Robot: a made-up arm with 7 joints. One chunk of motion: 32 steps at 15 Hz.
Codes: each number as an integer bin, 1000 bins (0 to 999) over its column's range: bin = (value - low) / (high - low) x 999, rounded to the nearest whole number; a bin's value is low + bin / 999 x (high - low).
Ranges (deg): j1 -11..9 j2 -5..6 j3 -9..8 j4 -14..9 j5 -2..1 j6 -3..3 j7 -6..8
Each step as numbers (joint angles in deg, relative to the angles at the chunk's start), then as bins.
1 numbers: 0.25 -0.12 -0.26 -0.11 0.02 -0.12 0.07
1 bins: 562 443 514 603 673 480 433
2 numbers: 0.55 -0.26 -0.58 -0.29 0.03 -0.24 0.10
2 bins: 577 430 495 595 676 460 435
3 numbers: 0.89 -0.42 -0.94 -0.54 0.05 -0.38 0.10
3 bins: 594 416 474 585 683 436 435
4 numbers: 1.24 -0.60 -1.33 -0.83 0.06 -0.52 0.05
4 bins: 611 400 451 572 686 413 432
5 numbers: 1.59 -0.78 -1.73 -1.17 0.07 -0.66 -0.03
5 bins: 629 383 427 557 689 390 426
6 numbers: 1.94 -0.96 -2.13 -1.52 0.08 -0.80 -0.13
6 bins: 646 367 404 542 693 366 419
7 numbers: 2.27 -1.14 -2.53 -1.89 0.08 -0.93 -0.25
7 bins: 663 351 380 526 693 345 410
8 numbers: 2.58 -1.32 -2.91 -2.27 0.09 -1.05 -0.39
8 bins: 678 334 358 509 696 325 400
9 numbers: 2.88 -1.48 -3.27 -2.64 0.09 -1.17 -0.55
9 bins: 693 320 337 493 696 305 389
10 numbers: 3.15 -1.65 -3.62 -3.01 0.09 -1.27 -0.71
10 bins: 707 304 316 477 696 288 377
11 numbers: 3.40 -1.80 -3.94 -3.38 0.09 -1.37 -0.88
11 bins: 719 291 297 461 696 271 365
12 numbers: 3.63 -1.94 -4.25 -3.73 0.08 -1.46 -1.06
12 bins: 731 278 279 446 693 256 353
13 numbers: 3.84 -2.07 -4.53 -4.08 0.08 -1.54 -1.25
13 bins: 741 266 263 431 693 243 339
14 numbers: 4.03 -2.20 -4.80 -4.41 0.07 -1.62 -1.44
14 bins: 751 254 247 417 689 230 325
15 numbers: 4.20 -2.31 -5.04 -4.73 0.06 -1.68 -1.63
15 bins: 759 244 233 403 686 220 312
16 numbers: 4.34 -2.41 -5.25 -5.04 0.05 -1.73 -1.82
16 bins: 766 235 220 389 683 211 298
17 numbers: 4.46 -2.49 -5.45 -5.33 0.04 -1.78 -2.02
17 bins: 772 228 209 377 679 203 284
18 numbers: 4.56 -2.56 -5.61 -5.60 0.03 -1.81 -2.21
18 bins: 777 222 199 365 676 198 270
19 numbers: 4.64 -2.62 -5.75 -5.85 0.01 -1.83 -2.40
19 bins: 781 216 191 354 669 195 257
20 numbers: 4.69 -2.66 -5.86 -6.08 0.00 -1.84 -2.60
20 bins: 784 213 185 344 666 193 243
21 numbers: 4.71 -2.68 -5.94 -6.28 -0.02 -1.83 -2.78
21 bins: 785 211 180 335 659 195 230
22 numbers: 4.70 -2.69 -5.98 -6.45 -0.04 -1.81 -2.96
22 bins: 784 210 177 328 653 198 217
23 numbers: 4.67 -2.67 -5.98 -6.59 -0.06 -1.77 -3.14
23 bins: 783 212 177 322 646 205 204
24 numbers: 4.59 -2.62 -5.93 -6.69 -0.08 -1.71 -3.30
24 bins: 779 216 180 318 639 215 193
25 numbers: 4.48 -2.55 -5.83 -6.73 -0.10 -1.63 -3.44
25 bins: 773 223 186 316 633 228 183
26 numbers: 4.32 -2.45 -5.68 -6.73 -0.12 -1.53 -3.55
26 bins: 765 232 195 316 626 245 175
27 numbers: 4.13 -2.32 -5.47 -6.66 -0.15 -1.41 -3.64
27 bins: 756 243 207 319 616 265 168
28 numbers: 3.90 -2.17 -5.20 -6.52 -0.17 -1.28 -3.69
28 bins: 744 257 223 325 609 286 165
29 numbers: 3.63 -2.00 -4.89 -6.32 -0.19 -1.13 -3.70
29 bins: 731 272 242 334 603 311 164
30 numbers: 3.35 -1.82 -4.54 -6.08 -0.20 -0.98 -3.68
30 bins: 717 289 262 344 599 336 166
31 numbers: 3.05 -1.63 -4.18 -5.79 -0.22 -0.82 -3.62
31 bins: 702 306 283 357 593 363 170
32 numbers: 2.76 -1.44 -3.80 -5.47 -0.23 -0.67 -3.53
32 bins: 687 323 306 370 589 388 176
